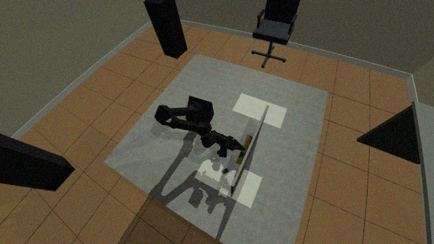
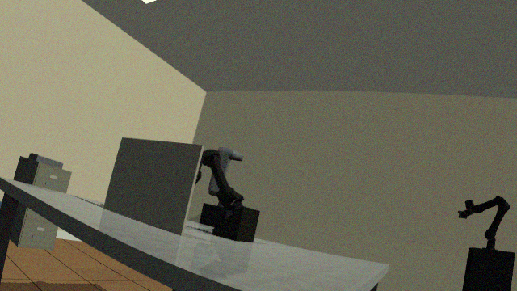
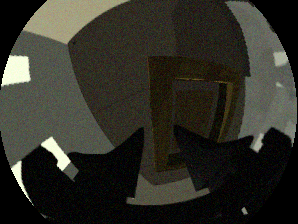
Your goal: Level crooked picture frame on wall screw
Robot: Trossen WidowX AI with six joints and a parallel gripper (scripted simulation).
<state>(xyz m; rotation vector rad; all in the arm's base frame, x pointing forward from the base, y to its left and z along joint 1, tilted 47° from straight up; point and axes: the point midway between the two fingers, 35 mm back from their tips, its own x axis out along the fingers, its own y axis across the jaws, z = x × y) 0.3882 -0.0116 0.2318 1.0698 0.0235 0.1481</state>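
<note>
My gripper tip is now 2 cm to the right of the picture frame and 5 cm above it. Round my gripper tip: thin upright wall panel (1 cm ahead, 2 cm to the left, 6 cm below).
</note>
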